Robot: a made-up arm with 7 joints.
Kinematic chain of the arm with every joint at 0, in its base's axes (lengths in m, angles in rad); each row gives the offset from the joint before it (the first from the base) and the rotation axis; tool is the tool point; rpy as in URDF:
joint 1: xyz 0 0 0.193 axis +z
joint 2: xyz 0 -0.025 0.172 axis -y
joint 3: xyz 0 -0.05 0.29 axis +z
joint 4: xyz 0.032 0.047 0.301 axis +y
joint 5: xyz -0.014 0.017 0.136 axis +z
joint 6: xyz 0 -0.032 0.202 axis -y
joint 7: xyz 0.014 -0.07 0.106 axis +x
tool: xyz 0 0 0 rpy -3.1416 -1.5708 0
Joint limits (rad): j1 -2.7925..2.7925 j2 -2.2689..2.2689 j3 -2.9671..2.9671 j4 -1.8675..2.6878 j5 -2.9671..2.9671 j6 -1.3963..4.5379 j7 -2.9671..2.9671
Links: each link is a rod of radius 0.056 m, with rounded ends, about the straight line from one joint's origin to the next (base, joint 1, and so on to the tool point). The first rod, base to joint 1, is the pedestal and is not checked.
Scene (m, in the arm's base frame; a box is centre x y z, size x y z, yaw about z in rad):
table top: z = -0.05
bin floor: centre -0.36 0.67 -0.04 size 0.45 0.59 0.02 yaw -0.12
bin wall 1: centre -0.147 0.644 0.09 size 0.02 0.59 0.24 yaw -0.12
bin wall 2: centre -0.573 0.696 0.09 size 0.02 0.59 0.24 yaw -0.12
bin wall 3: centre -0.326 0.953 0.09 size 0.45 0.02 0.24 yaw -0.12
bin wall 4: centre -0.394 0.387 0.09 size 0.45 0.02 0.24 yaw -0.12
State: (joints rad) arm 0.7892 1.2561 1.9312 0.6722 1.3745 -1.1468 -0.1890
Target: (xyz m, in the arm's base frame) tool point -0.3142 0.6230 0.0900
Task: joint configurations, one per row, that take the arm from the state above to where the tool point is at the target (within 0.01 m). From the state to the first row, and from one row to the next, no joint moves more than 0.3 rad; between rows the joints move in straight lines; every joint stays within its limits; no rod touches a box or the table.
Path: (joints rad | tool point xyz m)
1: 0.5437 1.2169 1.7562 0.3951 1.4929 -1.1780 -0.1890 | -0.8552 -0.3390 0.4822
2: 0.2981 1.1777 1.5811 0.1180 1.6114 -1.2092 -0.1890 | -0.9183 -0.1974 0.5649
3: 0.0526 1.1385 1.4061 -0.1591 1.7298 -1.2404 -0.1890 | -0.9402 -0.0507 0.6079
4: -0.1930 1.0994 1.2311 -0.4362 1.8483 -1.2716 -0.1890 | -0.9250 0.1044 0.6078
5: -0.4385 1.0602 1.0560 -0.7132 1.9667 -1.3027 -0.1890 | -0.8643 0.2693 0.5714
6: -0.6841 1.0210 0.8810 -0.9903 2.0852 -1.3339 -0.1890 | -0.7429 0.4323 0.5133
7: -0.9296 0.9818 0.7060 -1.2674 2.2036 -1.3651 -0.1890 | -0.5542 0.5630 0.4524
8: -1.1752 0.9426 0.5309 -1.5445 2.3221 -1.3963 -0.1890 | -0.3142 0.6230 0.4068
9: -1.1852 1.1849 0.5528 -1.4684 2.2923 -1.3963 -0.1890 | -0.3217 0.6396 0.2506
10: -1.1953 1.4273 0.5747 -1.3922 2.2625 -1.3963 -0.1890 | -0.3142 0.6230 0.0900

